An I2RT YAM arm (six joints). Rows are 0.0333 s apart.
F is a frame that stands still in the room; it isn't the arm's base.
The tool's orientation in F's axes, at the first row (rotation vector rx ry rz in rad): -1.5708 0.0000 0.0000
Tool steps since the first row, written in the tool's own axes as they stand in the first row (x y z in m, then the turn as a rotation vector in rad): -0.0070 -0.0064 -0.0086 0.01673 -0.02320 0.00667; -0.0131 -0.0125 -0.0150 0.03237 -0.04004 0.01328; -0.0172 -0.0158 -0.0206 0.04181 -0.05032 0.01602; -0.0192 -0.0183 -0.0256 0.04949 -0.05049 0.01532; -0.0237 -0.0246 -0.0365 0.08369 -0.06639 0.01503; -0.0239 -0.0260 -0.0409 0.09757 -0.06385 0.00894
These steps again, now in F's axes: -0.0070 -0.0086 0.0064 0.01673 0.00667 0.02320; -0.0131 -0.0150 0.0125 0.03237 0.01328 0.04004; -0.0172 -0.0206 0.0158 0.04181 0.01602 0.05032; -0.0192 -0.0256 0.0183 0.04949 0.01532 0.05049; -0.0237 -0.0365 0.0246 0.08369 0.01503 0.06639; -0.0239 -0.0409 0.0260 0.09757 0.00894 0.06385
